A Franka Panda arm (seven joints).
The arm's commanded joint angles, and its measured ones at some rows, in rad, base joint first. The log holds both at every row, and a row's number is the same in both.
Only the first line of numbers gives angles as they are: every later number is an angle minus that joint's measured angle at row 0.
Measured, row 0:
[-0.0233 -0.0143 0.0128 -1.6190 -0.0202 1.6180 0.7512]
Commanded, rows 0 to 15:
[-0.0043 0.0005 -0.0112 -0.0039 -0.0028 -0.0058 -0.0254]
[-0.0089 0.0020 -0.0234 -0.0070 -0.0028 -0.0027 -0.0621]
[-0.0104 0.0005 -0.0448 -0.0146 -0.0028 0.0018 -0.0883]
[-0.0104 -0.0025 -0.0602 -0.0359 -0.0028 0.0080 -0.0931]
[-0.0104 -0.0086 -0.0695 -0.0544 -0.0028 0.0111 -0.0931]
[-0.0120 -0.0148 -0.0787 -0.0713 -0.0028 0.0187 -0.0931]
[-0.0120 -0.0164 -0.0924 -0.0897 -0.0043 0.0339 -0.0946]
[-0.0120 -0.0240 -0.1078 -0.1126 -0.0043 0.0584 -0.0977]
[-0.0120 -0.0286 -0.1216 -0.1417 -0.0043 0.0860 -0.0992]
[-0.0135 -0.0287 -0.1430 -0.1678 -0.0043 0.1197 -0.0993]
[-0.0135 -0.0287 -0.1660 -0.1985 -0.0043 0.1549 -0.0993]
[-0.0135 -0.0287 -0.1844 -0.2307 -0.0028 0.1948 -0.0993]
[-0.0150 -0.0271 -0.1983 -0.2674 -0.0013 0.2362 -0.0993]
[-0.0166 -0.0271 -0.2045 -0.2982 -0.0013 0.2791 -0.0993]
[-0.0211 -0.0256 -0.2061 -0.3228 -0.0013 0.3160 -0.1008]
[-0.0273 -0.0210 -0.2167 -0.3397 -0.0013 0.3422 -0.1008]
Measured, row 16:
[-0.0161 0.0004 -0.2060 -0.2518 -0.0004 0.2464 -0.0919]
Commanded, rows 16 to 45:
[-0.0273 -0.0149 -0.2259 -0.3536 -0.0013 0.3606 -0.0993]
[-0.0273 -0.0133 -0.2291 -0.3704 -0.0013 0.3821 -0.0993]
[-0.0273 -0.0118 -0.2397 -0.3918 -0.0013 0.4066 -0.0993]
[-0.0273 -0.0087 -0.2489 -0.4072 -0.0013 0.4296 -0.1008]
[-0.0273 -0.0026 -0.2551 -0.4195 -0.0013 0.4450 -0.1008]
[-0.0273 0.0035 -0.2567 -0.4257 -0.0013 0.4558 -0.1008]
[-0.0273 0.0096 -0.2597 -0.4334 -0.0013 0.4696 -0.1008]
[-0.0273 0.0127 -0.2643 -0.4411 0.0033 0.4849 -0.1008]
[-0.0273 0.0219 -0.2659 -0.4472 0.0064 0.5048 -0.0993]
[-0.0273 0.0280 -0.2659 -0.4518 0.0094 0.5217 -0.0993]
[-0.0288 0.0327 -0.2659 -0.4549 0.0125 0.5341 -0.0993]
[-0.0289 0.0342 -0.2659 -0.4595 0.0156 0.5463 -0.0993]
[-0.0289 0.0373 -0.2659 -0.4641 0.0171 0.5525 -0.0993]
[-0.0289 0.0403 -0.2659 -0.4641 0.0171 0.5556 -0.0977]
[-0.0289 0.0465 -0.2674 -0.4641 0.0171 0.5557 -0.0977]
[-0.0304 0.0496 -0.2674 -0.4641 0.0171 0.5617 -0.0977]
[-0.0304 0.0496 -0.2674 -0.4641 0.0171 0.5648 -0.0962]
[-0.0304 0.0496 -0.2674 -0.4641 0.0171 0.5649 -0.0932]
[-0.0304 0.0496 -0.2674 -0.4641 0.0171 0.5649 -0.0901]
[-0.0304 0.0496 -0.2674 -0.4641 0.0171 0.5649 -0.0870]
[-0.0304 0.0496 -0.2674 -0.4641 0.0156 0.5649 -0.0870]
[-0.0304 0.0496 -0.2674 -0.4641 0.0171 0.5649 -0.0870]
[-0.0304 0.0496 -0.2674 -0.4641 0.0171 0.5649 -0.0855]
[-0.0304 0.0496 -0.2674 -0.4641 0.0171 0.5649 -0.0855]
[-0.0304 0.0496 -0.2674 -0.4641 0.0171 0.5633 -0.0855]
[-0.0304 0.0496 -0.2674 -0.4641 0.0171 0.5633 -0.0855]
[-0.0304 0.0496 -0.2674 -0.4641 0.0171 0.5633 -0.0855]
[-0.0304 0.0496 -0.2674 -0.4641 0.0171 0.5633 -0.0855]
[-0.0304 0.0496 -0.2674 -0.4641 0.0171 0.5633 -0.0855]
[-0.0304 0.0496 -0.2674 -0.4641 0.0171 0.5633 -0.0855]
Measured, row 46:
[-0.0288 0.0534 -0.2689 -0.4555 0.0025 0.5413 -0.0897]
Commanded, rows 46 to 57:
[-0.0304 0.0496 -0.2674 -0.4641 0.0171 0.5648 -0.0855]
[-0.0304 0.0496 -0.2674 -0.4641 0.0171 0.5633 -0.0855]
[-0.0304 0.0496 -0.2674 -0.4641 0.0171 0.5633 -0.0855]
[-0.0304 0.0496 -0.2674 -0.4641 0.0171 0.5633 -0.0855]
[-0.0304 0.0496 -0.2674 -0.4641 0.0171 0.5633 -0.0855]
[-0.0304 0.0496 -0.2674 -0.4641 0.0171 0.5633 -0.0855]
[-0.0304 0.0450 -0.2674 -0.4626 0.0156 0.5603 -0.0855]
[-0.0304 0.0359 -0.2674 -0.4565 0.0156 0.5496 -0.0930]
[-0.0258 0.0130 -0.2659 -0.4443 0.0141 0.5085 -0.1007]
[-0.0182 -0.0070 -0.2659 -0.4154 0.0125 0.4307 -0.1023]
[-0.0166 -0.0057 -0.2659 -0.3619 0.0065 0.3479 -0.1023]
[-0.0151 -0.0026 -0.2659 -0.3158 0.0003 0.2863 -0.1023]
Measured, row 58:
[-0.0238 0.0295 -0.2683 -0.4263 0.0032 0.4678 -0.0914]
